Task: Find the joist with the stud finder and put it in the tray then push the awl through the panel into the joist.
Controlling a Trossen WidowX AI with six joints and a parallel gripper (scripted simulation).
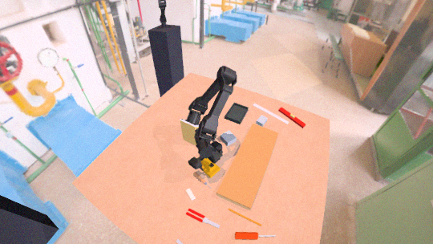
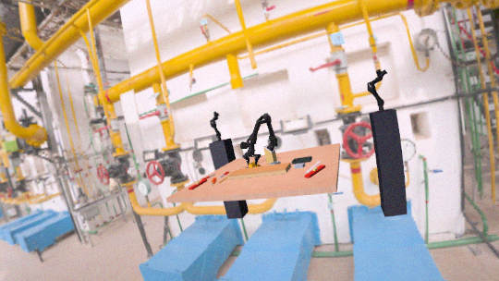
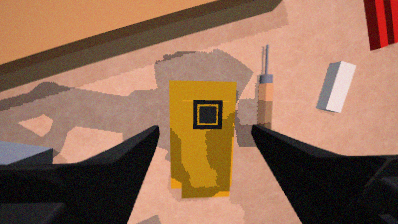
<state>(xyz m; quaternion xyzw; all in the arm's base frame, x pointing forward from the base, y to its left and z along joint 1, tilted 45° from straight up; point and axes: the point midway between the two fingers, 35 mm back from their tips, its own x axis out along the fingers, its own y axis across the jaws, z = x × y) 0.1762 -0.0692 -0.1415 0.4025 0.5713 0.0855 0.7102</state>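
Now: gripper tip 10 mm below the yellow stud finder. Round my gripper tip: white block 20 mm behind, 180 mm to the right, 30 mm below; then awl 10 mm ahead, 80 mm to the right, 30 mm below; then pencil 270 mm ahead, 170 mm to the right, 30 mm below.
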